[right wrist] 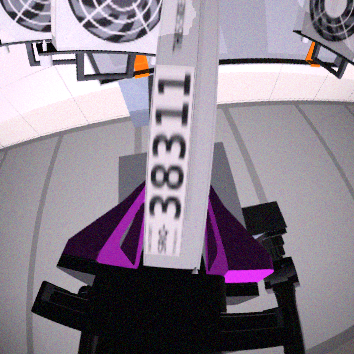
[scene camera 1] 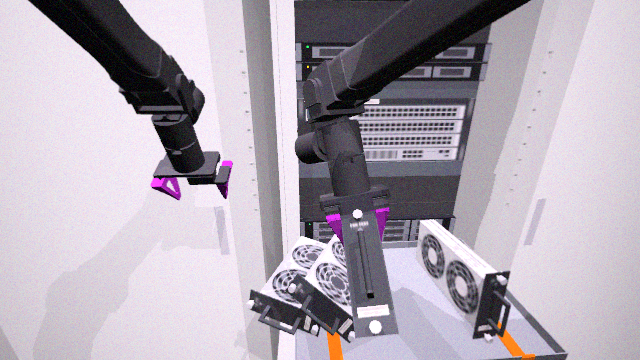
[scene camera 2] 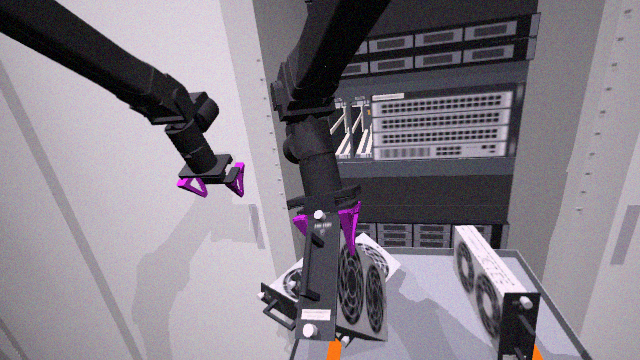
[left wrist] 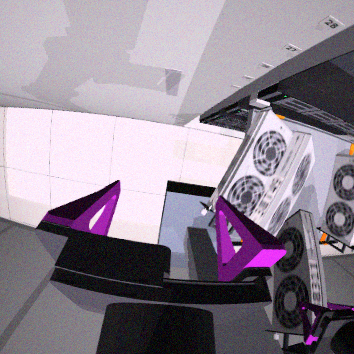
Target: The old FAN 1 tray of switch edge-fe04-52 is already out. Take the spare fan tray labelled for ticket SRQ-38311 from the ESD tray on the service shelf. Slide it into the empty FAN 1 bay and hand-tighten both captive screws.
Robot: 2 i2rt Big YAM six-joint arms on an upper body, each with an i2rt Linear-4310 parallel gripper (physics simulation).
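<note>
My right gripper (scene camera 1: 358, 227) (scene camera 2: 327, 230) (right wrist: 176, 186) is shut on the fan tray labelled 38311 (scene camera 1: 372, 280) (scene camera 2: 320, 280) (right wrist: 172, 150) and holds it above the left part of the ESD tray (scene camera 1: 420, 320) (scene camera 2: 425, 320). Its faceplate, handle and two white screws face the scene cameras. The tray also shows in the left wrist view (left wrist: 292, 270). My left gripper (scene camera 1: 192, 187) (scene camera 2: 215, 186) (left wrist: 169, 192) is open and empty, left of the rack. The switch (scene camera 1: 410, 132) (scene camera 2: 440, 125) has open bays (scene camera 2: 345, 130) at its left, partly behind my right arm; scene camera 1 hides them.
Two other fan trays (scene camera 1: 287, 280) (scene camera 1: 332, 280) lean tilted over the ESD tray's left edge, close behind the held tray; whether they touch it is unclear. A further fan tray (scene camera 1: 460, 280) (scene camera 2: 492, 285) stands upright at the right. The rack's white left post (scene camera 1: 285, 150) stands between the grippers.
</note>
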